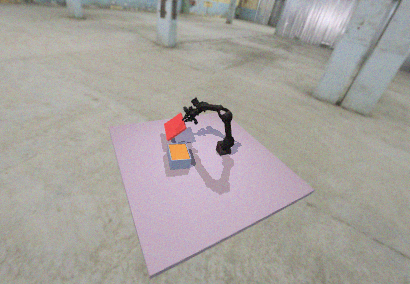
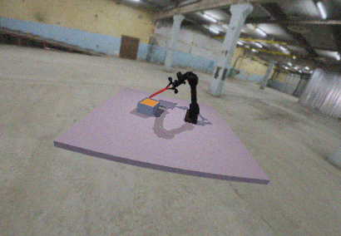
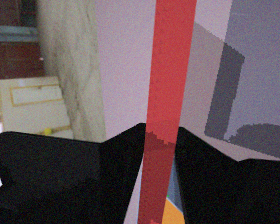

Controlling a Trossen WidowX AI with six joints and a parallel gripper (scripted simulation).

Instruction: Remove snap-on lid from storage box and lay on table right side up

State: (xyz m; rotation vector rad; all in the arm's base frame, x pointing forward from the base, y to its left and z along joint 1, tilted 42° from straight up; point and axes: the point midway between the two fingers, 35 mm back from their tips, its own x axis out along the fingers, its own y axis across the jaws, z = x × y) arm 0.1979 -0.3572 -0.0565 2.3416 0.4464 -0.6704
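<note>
The lid lies 60 mm ahead of my gripper tip, 30 mm to the right of it and 50 mm below it. From my gripper tip the other things lie so: blue-grey storage box: 160 mm ahead, 230 mm to the left, 150 mm below.
</note>
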